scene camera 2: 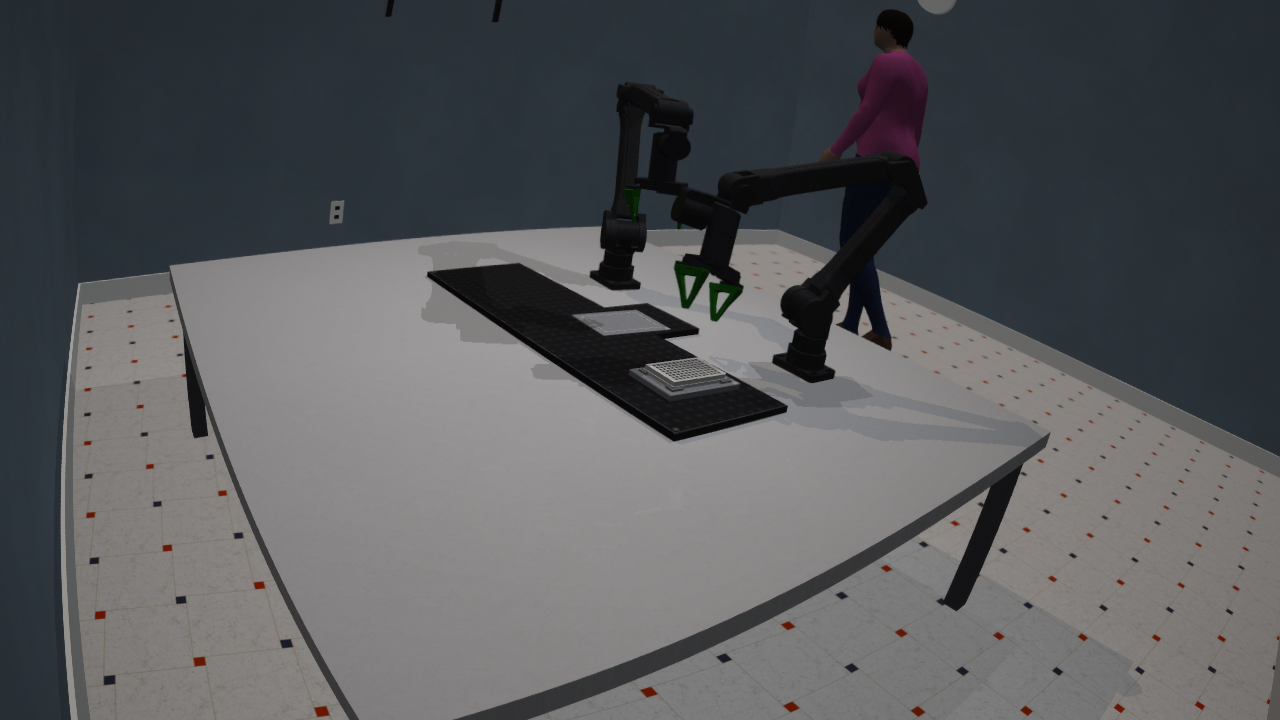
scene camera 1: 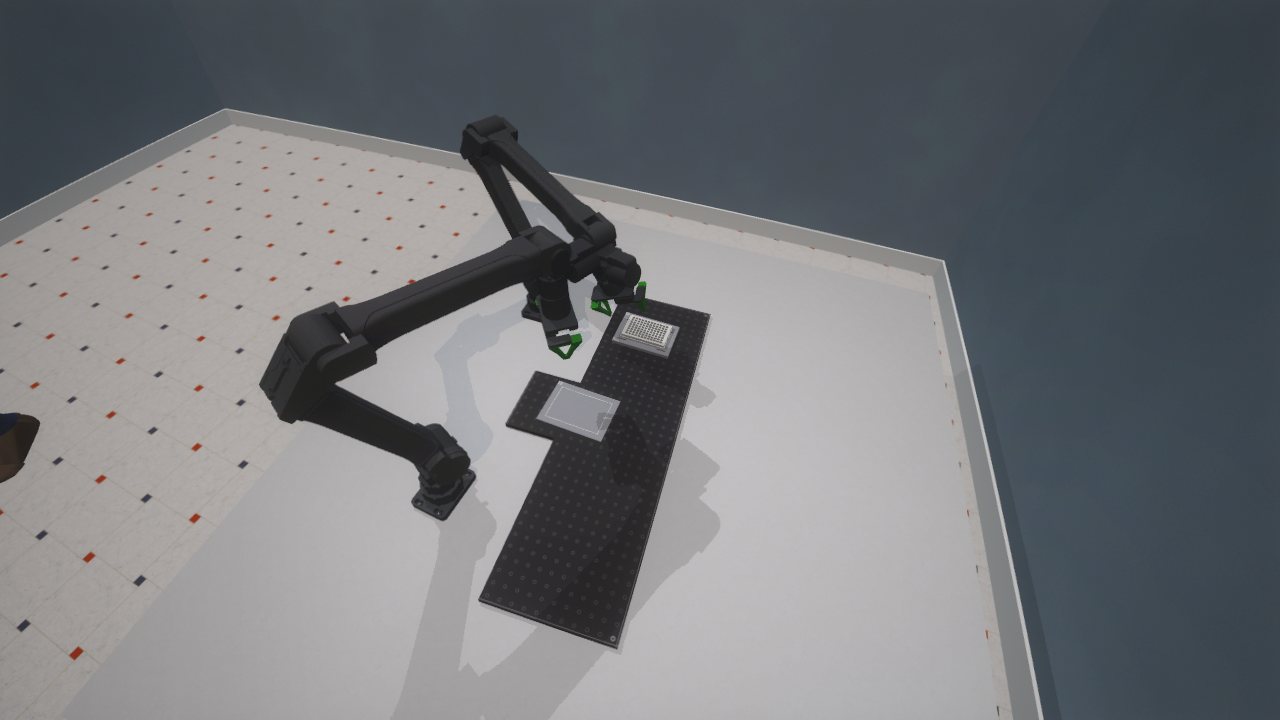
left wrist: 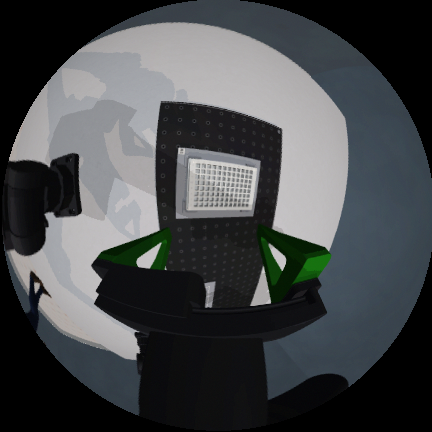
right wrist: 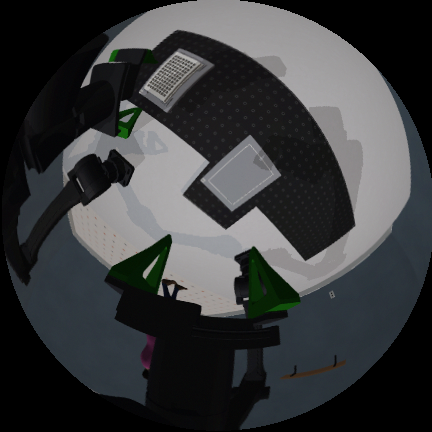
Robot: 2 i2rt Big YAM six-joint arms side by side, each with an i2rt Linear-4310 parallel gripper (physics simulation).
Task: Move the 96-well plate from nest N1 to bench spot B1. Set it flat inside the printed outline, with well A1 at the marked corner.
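Frame: origin at the left arm's base, x ahead, y left, z up, level; metres.
Seen in the pictures: left gripper, fingertip midpoint: [scene camera 2: 699,314] [scene camera 1: 627,312] [left wrist: 212,230] [right wrist: 145,85]; right gripper, fingertip midpoint: [scene camera 2: 656,225] [scene camera 1: 561,341] [right wrist: 210,244]; left arm's base, link origin: [scene camera 2: 803,370] [left wrist: 65,185] [right wrist: 119,167]; right arm's base, link origin: [scene camera 2: 614,282] [scene camera 1: 445,490] [left wrist: 146,336].
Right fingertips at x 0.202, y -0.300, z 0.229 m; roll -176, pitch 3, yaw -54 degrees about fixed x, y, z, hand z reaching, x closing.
Note:
Pixels of each thing's top centre, then the offset from my right fingertips to it. "pt": a spot on its surface instead. Level surfaces: height alone.
- white 96-well plate, top centre: [left wrist: 224,186] [scene camera 2: 686,369] [scene camera 1: 646,329] [right wrist: 169,73] 0.124 m ahead, 0.288 m left, 0.190 m down
- Bench spot B1, surface spot: [scene camera 2: 622,322] [scene camera 1: 579,408] [right wrist: 238,175] pt 0.042 m ahead, 0.010 m right, 0.214 m down
- black perforated board, surface height: 0.216 m down
- white table, surface height: 0.229 m down
The white 96-well plate [scene camera 1: 647,330] [scene camera 2: 687,370] [left wrist: 222,186] [right wrist: 174,77] sits flat on grey nest N1 [scene camera 2: 646,380] [left wrist: 181,200]. A small label marks one nest corner; the plate's own A1 mark is too small to tell. Bench spot B1 [scene camera 1: 577,409] [scene camera 2: 622,322] [right wrist: 241,174] is a bare grey pad with a thin white outline and a small mark at one corner. My left gripper [scene camera 1: 623,308] [scene camera 2: 701,312] [left wrist: 212,230] is open and empty, above and beside the plate. My right gripper [scene camera 2: 656,223] [right wrist: 210,244] is open and empty, raised on B1's arm-base side.
A black perforated board [scene camera 1: 572,546] [scene camera 2: 501,295] [left wrist: 220,117] [right wrist: 320,200] carries the nest and pad on the white table [scene camera 1: 805,501] [scene camera 2: 402,501]. In scene camera 1 the two forearms come close together near the grippers. A person [scene camera 2: 895,102] stands behind the table.

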